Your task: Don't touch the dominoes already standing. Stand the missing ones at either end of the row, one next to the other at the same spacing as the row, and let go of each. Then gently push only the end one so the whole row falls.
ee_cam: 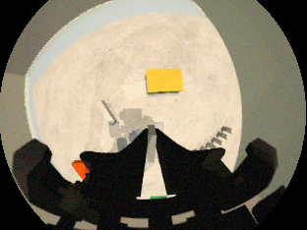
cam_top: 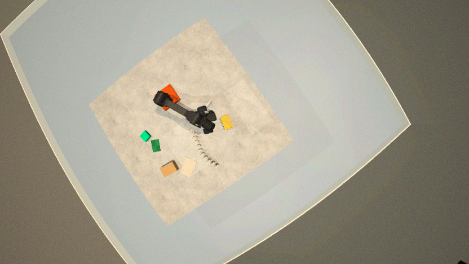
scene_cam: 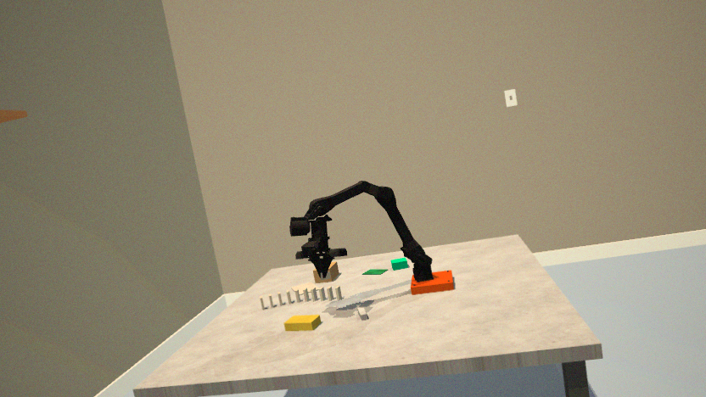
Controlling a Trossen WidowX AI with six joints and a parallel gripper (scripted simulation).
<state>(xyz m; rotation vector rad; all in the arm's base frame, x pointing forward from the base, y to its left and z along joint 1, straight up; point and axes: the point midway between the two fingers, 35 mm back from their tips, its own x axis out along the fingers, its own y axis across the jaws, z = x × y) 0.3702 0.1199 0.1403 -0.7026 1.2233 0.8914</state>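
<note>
The yellow block is 12 cm below my gripper tip, 9 cm ahead of it and 8 cm to the left of it. Also, from my gripper tip: cream flat tile (40 cm to the right, 14 cm below, 12 cm ahead); green flat tile (47 cm to the right, 20 cm behind, 14 cm below); tan box (51 cm to the right, 11 cm below, 2 cm ahead).
</note>
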